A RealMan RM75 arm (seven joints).
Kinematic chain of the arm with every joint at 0, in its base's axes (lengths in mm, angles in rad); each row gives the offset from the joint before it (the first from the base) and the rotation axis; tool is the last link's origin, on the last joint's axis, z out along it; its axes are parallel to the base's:
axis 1: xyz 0 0 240.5 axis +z
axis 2: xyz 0 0 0 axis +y
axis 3: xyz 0 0 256 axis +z
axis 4: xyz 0 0 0 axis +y
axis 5: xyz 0 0 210 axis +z
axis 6: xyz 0 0 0 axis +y
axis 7: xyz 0 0 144 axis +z
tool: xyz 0 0 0
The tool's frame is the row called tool.
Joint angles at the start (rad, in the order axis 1, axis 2, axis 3, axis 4, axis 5, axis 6, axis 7):
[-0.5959 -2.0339 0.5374 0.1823 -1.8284 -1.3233 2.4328]
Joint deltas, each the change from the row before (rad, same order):
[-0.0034 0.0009 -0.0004 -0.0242 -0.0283 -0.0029 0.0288]
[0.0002 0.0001 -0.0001 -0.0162 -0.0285 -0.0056 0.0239]
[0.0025 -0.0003 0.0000 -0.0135 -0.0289 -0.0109 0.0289]
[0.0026 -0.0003 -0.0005 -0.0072 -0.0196 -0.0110 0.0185]
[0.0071 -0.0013 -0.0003 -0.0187 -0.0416 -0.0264 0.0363]
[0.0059 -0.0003 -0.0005 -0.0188 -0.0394 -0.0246 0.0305]
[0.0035 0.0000 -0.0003 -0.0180 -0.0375 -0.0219 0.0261]
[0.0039 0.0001 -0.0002 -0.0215 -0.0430 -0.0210 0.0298]
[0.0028 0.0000 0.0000 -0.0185 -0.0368 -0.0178 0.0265]
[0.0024 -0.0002 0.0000 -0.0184 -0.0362 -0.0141 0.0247]
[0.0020 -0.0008 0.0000 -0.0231 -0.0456 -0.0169 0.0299]
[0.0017 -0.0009 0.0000 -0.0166 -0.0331 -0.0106 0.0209]
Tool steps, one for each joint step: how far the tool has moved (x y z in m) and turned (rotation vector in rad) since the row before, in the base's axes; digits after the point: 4 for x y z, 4 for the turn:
[-0.0001 -0.0003 -0.0010 0.0192 -0.0077 0.0057]
[-0.0007 -0.0007 0.0005 0.0221 -0.0082 0.0054]
[-0.0008 -0.0015 0.0012 0.0273 -0.0043 0.0014]
[-0.0004 -0.0012 0.0014 0.0205 -0.0039 -0.0013]
[-0.0013 -0.0038 0.0022 0.0405 -0.0129 -0.0006]
[-0.0015 -0.0035 0.0024 0.0377 -0.0141 0.0022]
[-0.0011 -0.0027 0.0023 0.0350 -0.0141 0.0034]
[-0.0020 -0.0030 0.0024 0.0391 -0.0142 0.0099]
[-0.0017 -0.0026 0.0020 0.0342 -0.0102 0.0097]
[-0.0021 -0.0024 0.0016 0.0318 -0.0098 0.0139]
[-0.0026 -0.0029 0.0018 0.0391 -0.0124 0.0192]
[-0.0023 -0.0022 0.0011 0.0272 -0.0087 0.0169]

